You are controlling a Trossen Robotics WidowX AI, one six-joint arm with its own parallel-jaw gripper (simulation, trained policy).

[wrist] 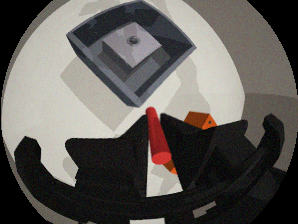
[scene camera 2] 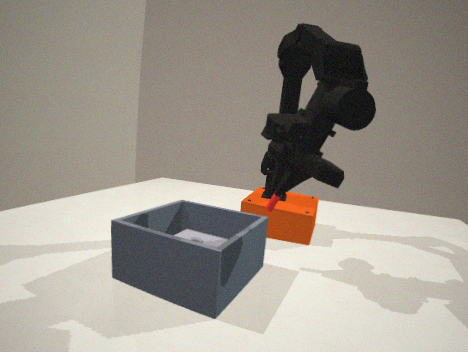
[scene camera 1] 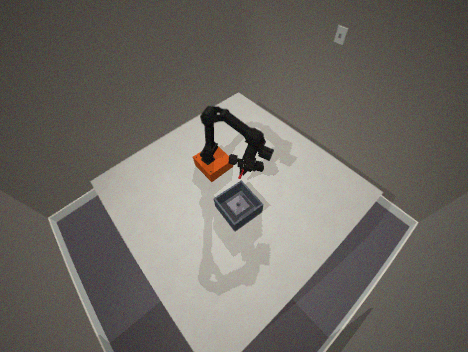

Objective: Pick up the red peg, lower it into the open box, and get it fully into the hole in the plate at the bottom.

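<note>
My gripper is in sight, and the wrist view shows my gripper too. I also see a grey box, a red peg and a pale plate.
</note>
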